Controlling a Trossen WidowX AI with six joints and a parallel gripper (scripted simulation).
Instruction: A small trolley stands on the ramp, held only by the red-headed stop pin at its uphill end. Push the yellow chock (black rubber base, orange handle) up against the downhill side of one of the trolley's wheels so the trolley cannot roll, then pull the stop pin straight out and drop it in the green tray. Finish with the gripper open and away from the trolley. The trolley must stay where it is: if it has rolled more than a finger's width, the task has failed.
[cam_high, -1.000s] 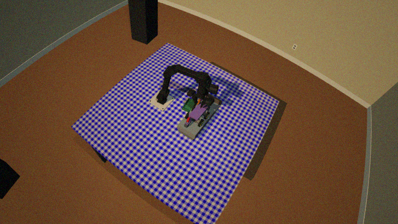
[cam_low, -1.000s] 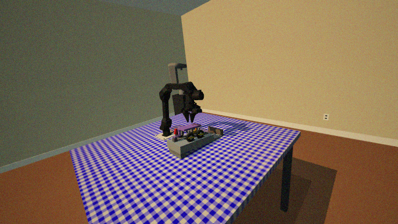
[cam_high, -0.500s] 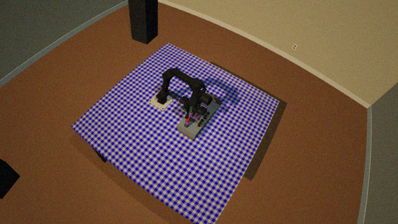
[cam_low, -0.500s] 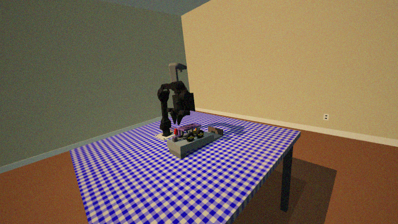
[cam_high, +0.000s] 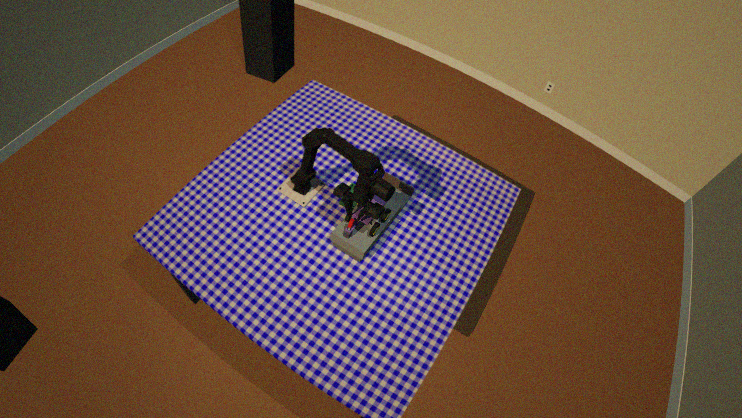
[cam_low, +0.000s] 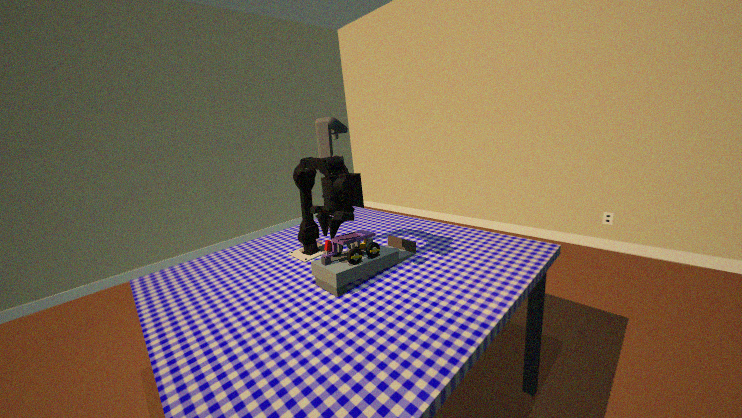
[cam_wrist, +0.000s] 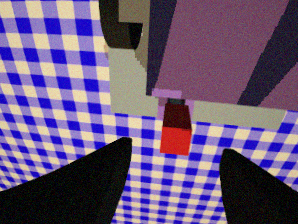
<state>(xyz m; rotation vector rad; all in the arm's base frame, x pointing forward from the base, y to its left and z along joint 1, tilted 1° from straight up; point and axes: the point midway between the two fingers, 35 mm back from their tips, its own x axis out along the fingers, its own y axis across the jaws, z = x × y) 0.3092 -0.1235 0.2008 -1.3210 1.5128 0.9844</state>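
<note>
The red-headed stop pin is 20 mm to the right of my gripper tip and 50 mm below it. Also, from my gripper tip: grey ramp: 30 mm ahead, 90 mm to the left, 130 mm below; purple trolley: 30 mm ahead, 90 mm to the left, 60 mm below; yellow chock: 20 mm behind, 180 mm to the left, 100 mm below.
</note>
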